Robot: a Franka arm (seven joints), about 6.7 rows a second.
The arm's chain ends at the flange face. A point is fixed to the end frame.
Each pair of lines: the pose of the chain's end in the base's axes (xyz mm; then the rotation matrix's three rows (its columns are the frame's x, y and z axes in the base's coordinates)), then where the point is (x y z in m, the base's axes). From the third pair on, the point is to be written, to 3 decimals.
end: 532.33 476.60 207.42; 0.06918 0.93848 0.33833; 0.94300 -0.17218 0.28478; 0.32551 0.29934 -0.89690
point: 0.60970 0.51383 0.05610
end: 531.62 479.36 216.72; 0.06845 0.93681 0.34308; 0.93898 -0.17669 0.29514; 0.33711 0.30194 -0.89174
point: 0.60978 0.51832 0.06624
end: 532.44 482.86 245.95; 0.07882 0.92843 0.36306; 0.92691 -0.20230 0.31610; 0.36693 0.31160 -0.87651
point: 0.614 0.525 0.098
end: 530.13 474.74 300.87; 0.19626 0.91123 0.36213; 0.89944 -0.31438 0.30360; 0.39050 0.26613 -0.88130
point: 0.610 0.513 0.151
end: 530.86 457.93 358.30; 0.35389 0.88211 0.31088; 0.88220 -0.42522 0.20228; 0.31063 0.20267 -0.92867
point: 0.600 0.476 0.200
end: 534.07 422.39 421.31; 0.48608 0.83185 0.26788; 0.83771 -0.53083 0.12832; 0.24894 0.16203 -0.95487
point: 0.593 0.426 0.258
